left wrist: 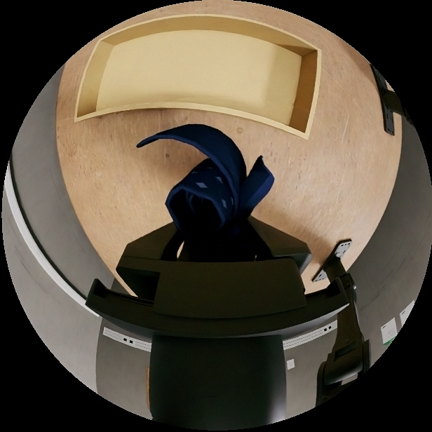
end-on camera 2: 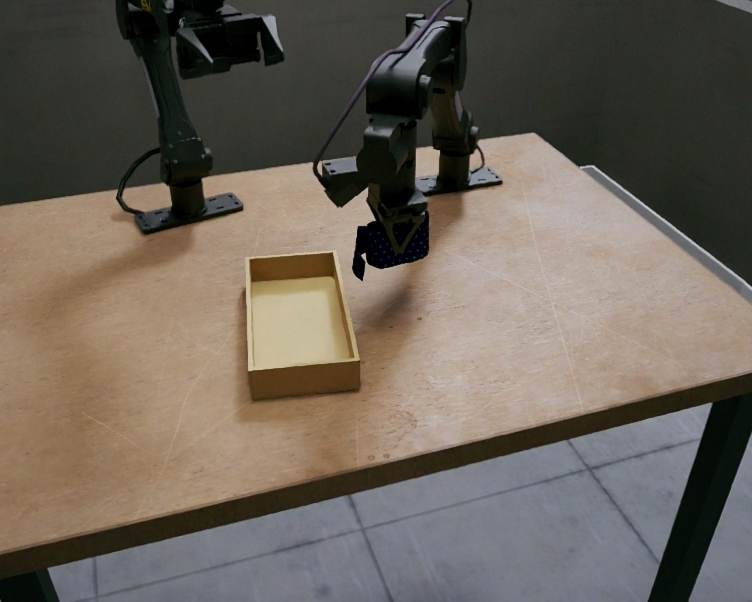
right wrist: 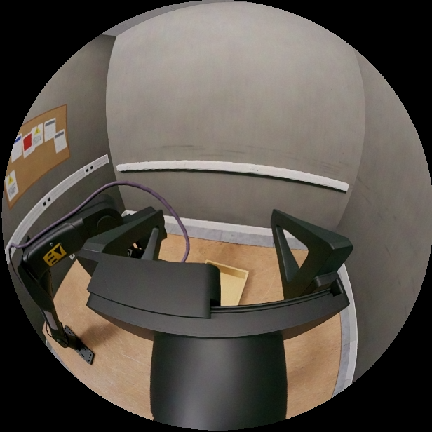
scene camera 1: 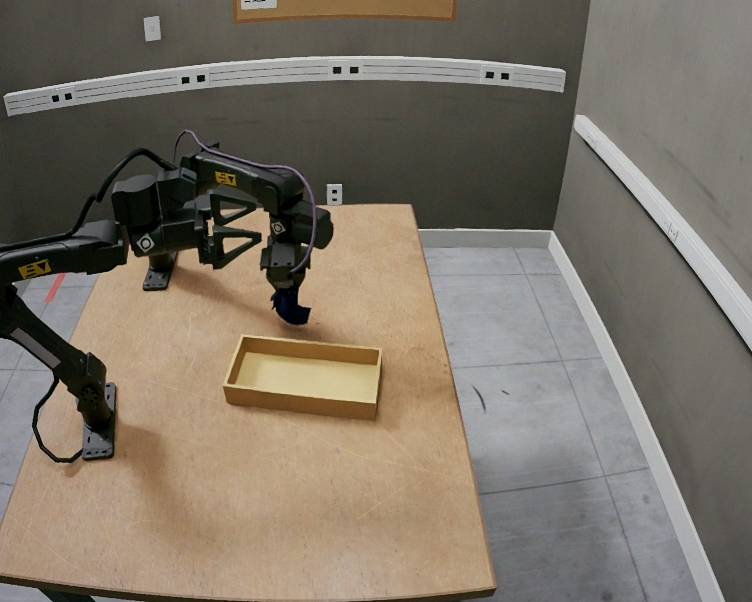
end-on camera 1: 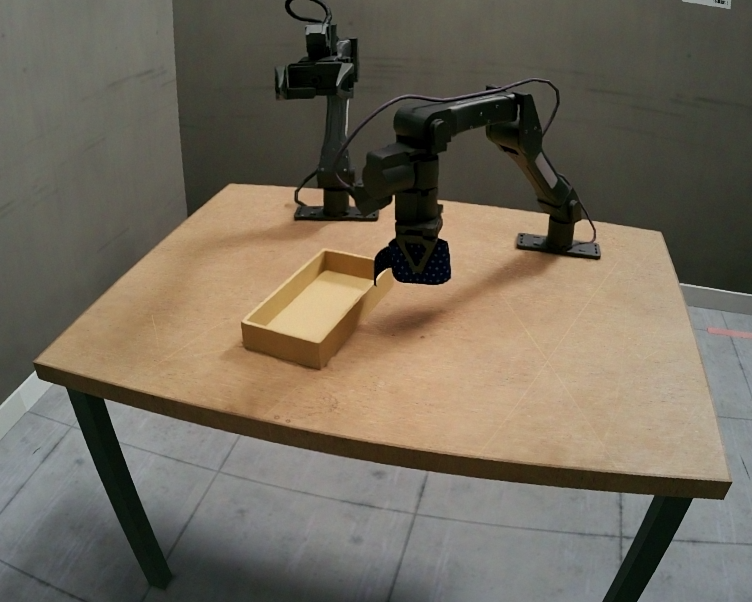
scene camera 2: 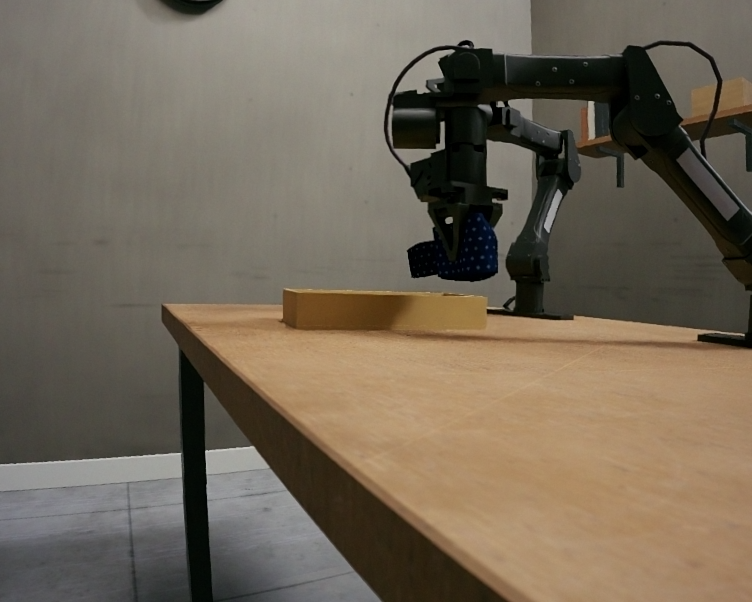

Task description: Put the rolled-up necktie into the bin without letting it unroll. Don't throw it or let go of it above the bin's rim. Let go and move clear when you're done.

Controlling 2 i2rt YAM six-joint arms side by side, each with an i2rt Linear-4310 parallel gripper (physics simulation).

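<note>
The dark blue dotted necktie (scene camera 1: 293, 311) (scene camera 2: 477, 254) (end-on camera 1: 437, 263) (end-on camera 2: 382, 247) (left wrist: 200, 187) is a squeezed roll with a curved loose flap and a short end sticking out. My left gripper (scene camera 2: 451, 254) (end-on camera 1: 417, 266) (end-on camera 2: 400, 249) points down, shut on the roll, and holds it off the table. The tan bin (scene camera 1: 301, 403) (scene camera 2: 376, 312) (end-on camera 1: 282, 344) (end-on camera 2: 305, 381) (left wrist: 200, 106) is empty; the necktie hangs beside its long wall, flap toward the bin, with its underside slightly above rim height in scene camera 2. My right gripper (scene camera 1: 257, 220) (end-on camera 2: 243, 61) (right wrist: 217, 215) is open and empty, held high.
The wooden table (scene camera 1: 282, 502) (end-on camera 1: 533, 376) (end-on camera 2: 501, 351) carries the bin and both arm bases (scene camera 1: 99, 433) (end-on camera 1: 558, 246). The right arm stands upright at the back left in the end-on views. Grey walls stand behind the table.
</note>
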